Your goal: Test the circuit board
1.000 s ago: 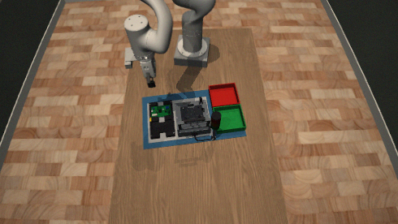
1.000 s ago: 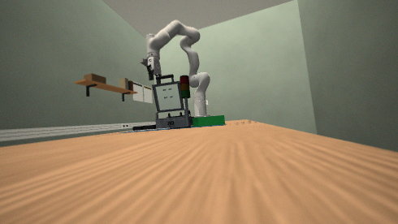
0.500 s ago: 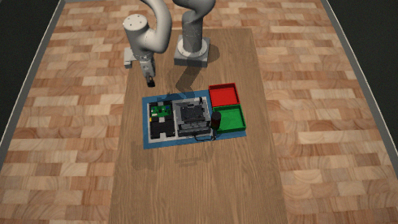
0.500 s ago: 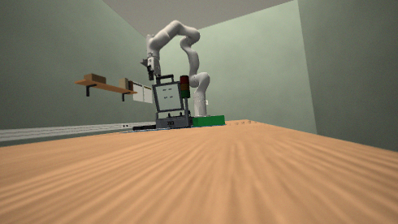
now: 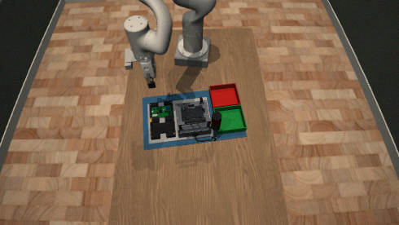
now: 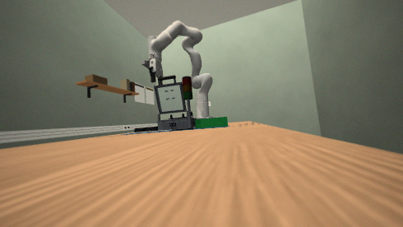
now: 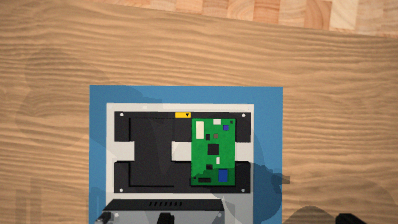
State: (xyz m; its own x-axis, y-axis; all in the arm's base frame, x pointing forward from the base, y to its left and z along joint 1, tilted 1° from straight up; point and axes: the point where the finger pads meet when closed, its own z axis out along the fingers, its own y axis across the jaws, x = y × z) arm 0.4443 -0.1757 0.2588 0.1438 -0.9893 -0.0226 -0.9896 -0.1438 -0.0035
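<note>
Now: hand 310 mm above the green circuit board. Also, from my hand: dark nest: 40 mm ahead, 180 mm to the left, 260 mm below; tester lid: 160 mm ahead, 190 mm to the left, 150 mm below; red bin: 100 mm behind, 360 mm to the left, 310 mm below.
</note>
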